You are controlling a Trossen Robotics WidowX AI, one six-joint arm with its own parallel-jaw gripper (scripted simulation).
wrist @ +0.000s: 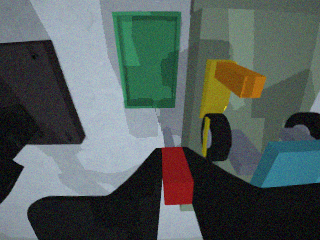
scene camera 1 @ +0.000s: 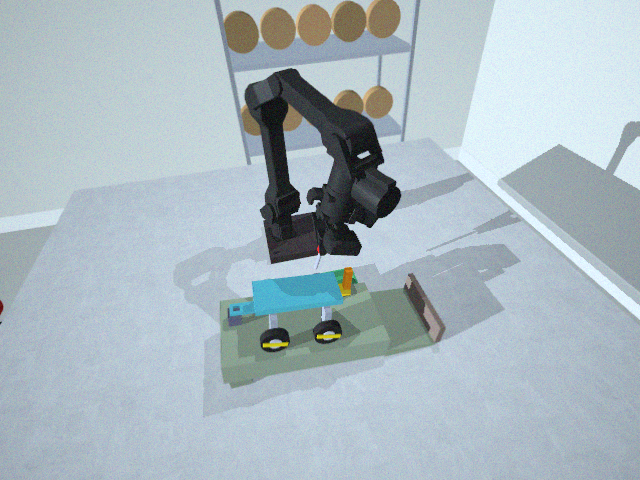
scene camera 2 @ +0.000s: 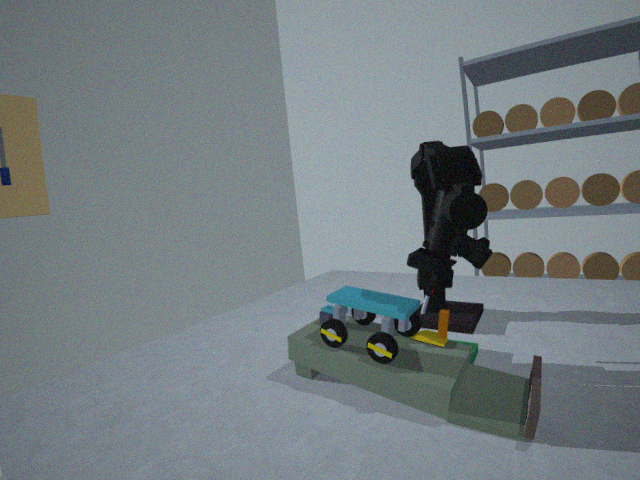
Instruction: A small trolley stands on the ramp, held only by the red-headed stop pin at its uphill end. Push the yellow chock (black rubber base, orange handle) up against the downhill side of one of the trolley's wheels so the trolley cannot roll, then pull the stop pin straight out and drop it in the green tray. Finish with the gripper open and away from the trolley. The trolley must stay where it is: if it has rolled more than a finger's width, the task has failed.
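Scene:
You can see the gripper in the wrist view (171,153), and it's there in scene camera 1 and scene camera 2 as well. On the gripper, (scene camera 2: 429,281) and (scene camera 1: 324,247) are the same spot. There's a brown end board too, and on that board (scene camera 2: 534,391) is the same spot as (scene camera 1: 432,311).

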